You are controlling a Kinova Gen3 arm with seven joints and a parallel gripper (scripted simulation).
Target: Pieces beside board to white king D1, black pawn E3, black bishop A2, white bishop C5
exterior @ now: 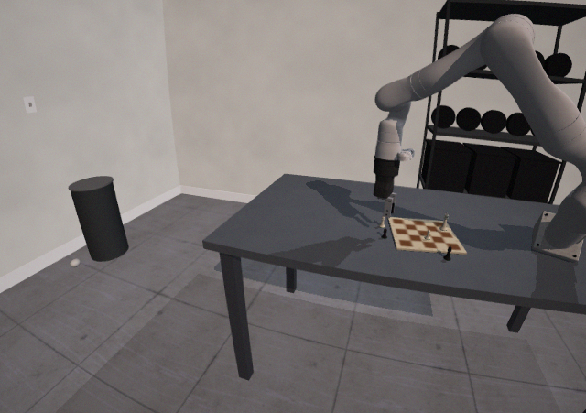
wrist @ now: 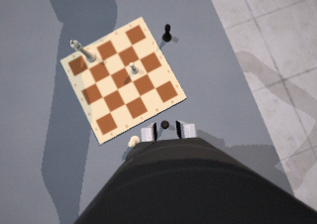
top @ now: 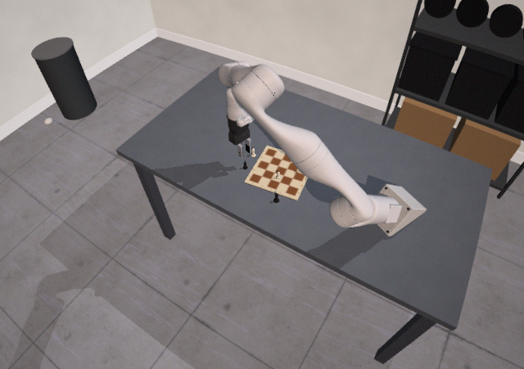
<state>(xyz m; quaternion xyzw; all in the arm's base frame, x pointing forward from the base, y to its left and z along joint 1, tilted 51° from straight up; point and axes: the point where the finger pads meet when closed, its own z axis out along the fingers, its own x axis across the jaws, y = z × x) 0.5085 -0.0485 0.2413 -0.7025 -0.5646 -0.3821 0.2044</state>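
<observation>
Now: the black pawn 90 mm below my hand. From my hand the other things lie so: chessboard (120 mm behind, 100 mm below, 80 mm to the right); white bishop (80 mm below, 70 mm to the right, 30 mm ahead); black bishop (200 mm behind, 80 mm below, 40 mm to the left).
</observation>
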